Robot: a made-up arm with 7 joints.
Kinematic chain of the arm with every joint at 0, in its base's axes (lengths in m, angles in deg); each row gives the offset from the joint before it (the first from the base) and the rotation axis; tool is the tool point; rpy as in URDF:
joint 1: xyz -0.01 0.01 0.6 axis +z
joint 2: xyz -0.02 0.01 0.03 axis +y
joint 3: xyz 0 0.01 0.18 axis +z
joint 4: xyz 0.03 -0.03 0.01 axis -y
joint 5: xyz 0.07 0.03 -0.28 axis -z
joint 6: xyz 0.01 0 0.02 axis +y
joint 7: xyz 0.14 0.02 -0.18 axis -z
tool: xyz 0 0.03 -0.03 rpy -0.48 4.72 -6.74
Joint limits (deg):
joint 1: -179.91..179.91
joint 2: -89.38..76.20
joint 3: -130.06..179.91
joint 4: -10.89..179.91
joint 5: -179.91..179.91
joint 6: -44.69..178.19
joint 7: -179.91..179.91
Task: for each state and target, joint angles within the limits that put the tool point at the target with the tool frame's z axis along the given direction. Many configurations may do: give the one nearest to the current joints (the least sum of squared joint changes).
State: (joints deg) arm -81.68 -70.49 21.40 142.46 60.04 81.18 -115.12
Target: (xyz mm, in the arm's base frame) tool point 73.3 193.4 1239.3 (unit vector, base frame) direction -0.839 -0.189 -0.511
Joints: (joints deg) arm -63.93 -52.50 5.37 115.71 86.15 54.86 -122.56
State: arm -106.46 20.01 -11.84 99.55 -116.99 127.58 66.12
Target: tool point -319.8 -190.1 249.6 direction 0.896 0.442 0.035
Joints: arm -109.80 65.68 -13.72 58.20 -147.70 83.97 66.34
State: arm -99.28 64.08 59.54 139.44 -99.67 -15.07 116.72
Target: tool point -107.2 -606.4 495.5 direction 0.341 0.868 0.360
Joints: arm -121.76 71.09 19.01 142.42 -139.81 0.53 106.66
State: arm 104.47 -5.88 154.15 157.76 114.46 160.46 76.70
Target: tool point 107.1 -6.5 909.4 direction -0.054 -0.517 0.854
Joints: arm 84.91 -25.70 177.93 179.91 122.50 178.19 106.06
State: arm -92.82 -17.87 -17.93 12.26 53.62 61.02 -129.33
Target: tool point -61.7 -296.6 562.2 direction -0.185 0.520 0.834
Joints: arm -104.68 -48.04 -2.85 10.27 37.93 37.28 -128.44
